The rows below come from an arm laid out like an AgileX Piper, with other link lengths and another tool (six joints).
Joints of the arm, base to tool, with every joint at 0 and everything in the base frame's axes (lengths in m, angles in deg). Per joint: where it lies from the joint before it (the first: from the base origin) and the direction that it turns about. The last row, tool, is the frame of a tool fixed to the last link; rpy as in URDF.
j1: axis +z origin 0 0 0.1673
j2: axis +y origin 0 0 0
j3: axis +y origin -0.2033 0 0.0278
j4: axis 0.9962 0 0.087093 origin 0.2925 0 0.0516
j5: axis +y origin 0 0 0
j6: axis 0.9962 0 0.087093 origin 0.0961 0 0.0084
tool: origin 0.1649 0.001 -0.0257 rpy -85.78 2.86 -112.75
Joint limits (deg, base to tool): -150..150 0..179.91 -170..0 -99.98..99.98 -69.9..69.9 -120..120
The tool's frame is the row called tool.
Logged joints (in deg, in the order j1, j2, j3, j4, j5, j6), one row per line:
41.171, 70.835, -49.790, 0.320, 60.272, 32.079
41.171, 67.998, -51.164, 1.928, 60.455, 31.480
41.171, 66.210, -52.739, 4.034, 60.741, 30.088
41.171, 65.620, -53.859, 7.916, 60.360, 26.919
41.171, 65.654, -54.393, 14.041, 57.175, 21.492
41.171, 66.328, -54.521, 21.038, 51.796, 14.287
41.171, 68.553, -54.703, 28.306, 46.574, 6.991
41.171, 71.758, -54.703, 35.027, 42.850, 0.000
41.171, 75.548, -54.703, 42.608, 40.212, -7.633
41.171, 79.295, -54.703, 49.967, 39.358, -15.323
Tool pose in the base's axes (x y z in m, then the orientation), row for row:
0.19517, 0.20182, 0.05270, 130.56, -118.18, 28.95
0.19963, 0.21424, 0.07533, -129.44, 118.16, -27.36
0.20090, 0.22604, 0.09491, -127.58, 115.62, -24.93
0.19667, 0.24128, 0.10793, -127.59, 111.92, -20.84
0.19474, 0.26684, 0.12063, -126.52, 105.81, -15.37
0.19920, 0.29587, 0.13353, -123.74, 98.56, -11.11
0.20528, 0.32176, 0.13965, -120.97, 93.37, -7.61
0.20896, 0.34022, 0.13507, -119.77, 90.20, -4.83
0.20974, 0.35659, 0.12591, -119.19, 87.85, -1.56
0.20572, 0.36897, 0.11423, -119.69, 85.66, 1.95
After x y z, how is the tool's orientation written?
As a rotation vector, in degrees.
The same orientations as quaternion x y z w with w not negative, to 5 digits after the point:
0.73150, -0.66214, 0.16220, 0.01338
-0.72953, 0.66595, -0.15420, 0.02283
-0.73232, 0.66367, -0.14310, 0.05258
-0.74386, 0.65250, -0.12150, 0.07849
-0.75781, 0.63376, -0.09206, 0.12492
-0.76669, 0.61068, -0.06884, 0.18580
-0.76880, 0.59339, -0.04836, 0.23343
-0.77121, 0.58081, -0.03110, 0.25870
-0.77389, 0.57040, -0.01013, 0.27501
-0.78004, 0.55826, 0.01271, 0.28236

